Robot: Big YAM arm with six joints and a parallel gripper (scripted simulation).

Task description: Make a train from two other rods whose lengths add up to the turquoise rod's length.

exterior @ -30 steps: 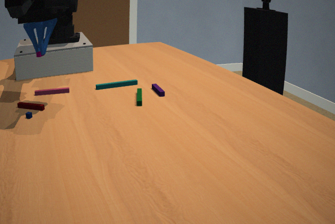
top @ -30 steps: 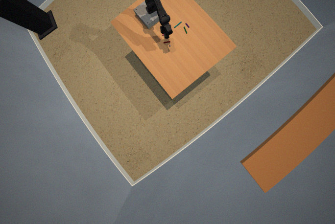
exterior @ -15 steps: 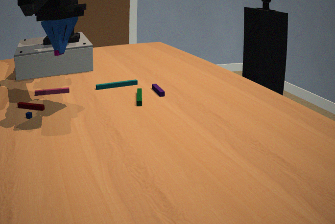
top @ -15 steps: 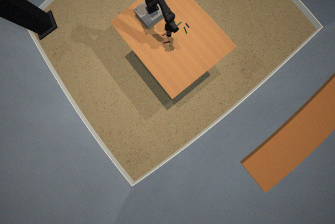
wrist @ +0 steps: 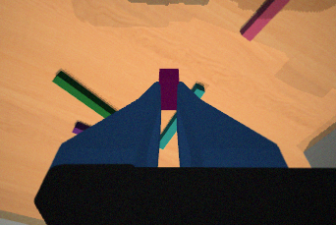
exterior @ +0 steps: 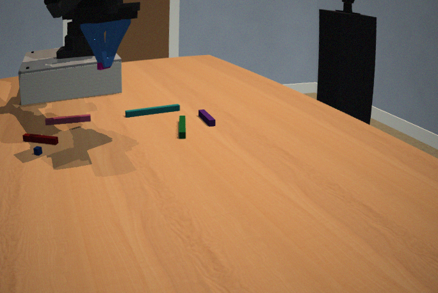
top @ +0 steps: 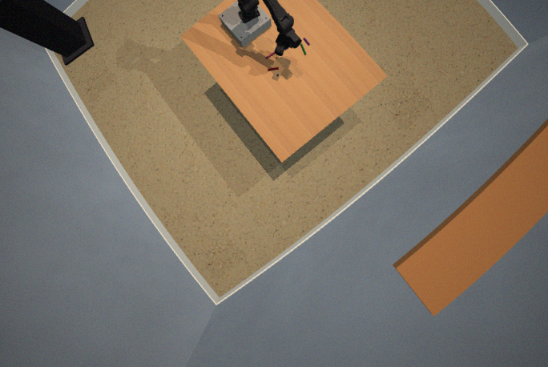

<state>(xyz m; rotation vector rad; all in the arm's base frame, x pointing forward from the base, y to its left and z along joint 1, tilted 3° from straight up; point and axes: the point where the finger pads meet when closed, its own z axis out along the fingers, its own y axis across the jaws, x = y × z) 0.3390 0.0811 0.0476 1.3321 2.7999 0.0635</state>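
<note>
Right now my hand is 110 mm above the turquoise rod, 80 mm to the right of it and 80 mm past it. The rest, counted from my hand: pink rod (110 mm below, 80 mm to the right, 50 mm behind); magenta rod (10 mm below); green rod (120 mm to the left, 110 mm below, 20 mm ahead).
</note>
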